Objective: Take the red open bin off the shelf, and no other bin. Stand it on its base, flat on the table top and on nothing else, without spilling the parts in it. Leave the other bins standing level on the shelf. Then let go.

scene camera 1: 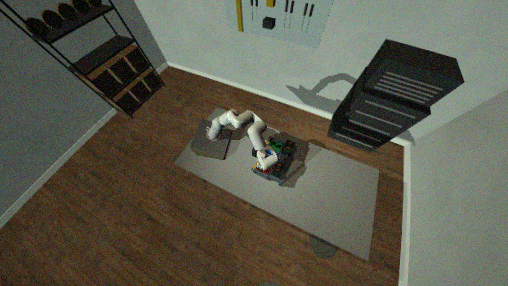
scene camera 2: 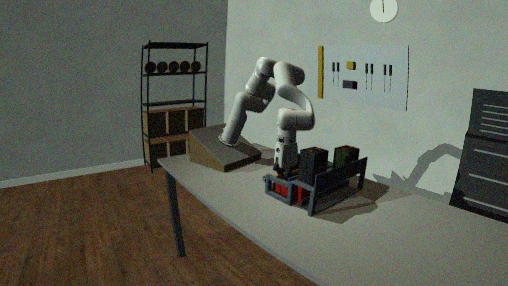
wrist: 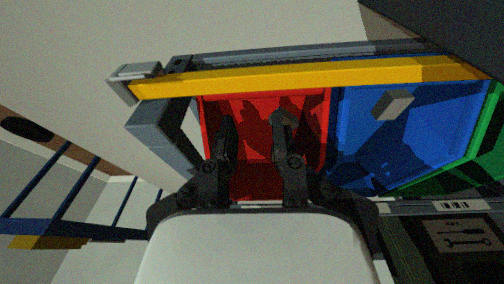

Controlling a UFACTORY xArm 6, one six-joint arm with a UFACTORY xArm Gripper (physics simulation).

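Frame: origin at the arm's base, x back, y down, z right, level; metres.
Where they show: gripper, fingertip midpoint: (wrist: 253, 124); arm's base, origin of the base link: (scene camera 1: 213, 135) (scene camera 2: 228, 140).
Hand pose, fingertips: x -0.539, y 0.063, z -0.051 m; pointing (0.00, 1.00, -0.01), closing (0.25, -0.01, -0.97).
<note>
Things, the pixels of their centre, and the offset from my fingertips. Level surfaces: height alone.
- red open bin, body centre: (wrist: 263, 151) (scene camera 2: 294, 186) (scene camera 1: 266, 168) dx -0.055, dy +0.006, dz -0.019 m
- grey part, body centre: (wrist: 283, 121) dx -0.027, dy +0.033, dz -0.040 m
- blue bin, body centre: (wrist: 358, 146) dx -0.030, dy +0.006, dz -0.128 m
- grey block, body centre: (wrist: 390, 105) dx +0.010, dy +0.033, dz -0.147 m
- green bin, body centre: (wrist: 452, 143) (scene camera 1: 276, 148) dx -0.013, dy +0.006, dz -0.239 m
- table top, its level: dy +0.050 m
The red open bin (wrist: 265, 96) (scene camera 2: 281, 189) (scene camera 1: 265, 171) sits in the end bay of the grey shelf (wrist: 155, 117) (scene camera 2: 311, 201), behind its yellow front bar (wrist: 300, 75). My gripper (wrist: 253, 124) (scene camera 2: 283, 175) is partly open, with nothing between its fingers. In the wrist view both fingers reach over the inside of the red bin, apart from its side walls. A grey part (wrist: 287, 118) shows partly behind the right fingertip; the rest of the bin's contents are hidden. The blue bin (wrist: 435, 117), with a grey block (wrist: 394, 105) in it, stands beside the red one.
The green bin (wrist: 495, 135) is beyond the blue one. Two dark boxes (scene camera 2: 314, 165) (scene camera 2: 346, 156) stand on the shelf near the gripper. The table top (scene camera 1: 330, 200) (scene camera 2: 250, 200) extends around the shelf. The arm's wedge-shaped base (scene camera 1: 212, 146) (scene camera 2: 207, 150) stands at the table's left end.
</note>
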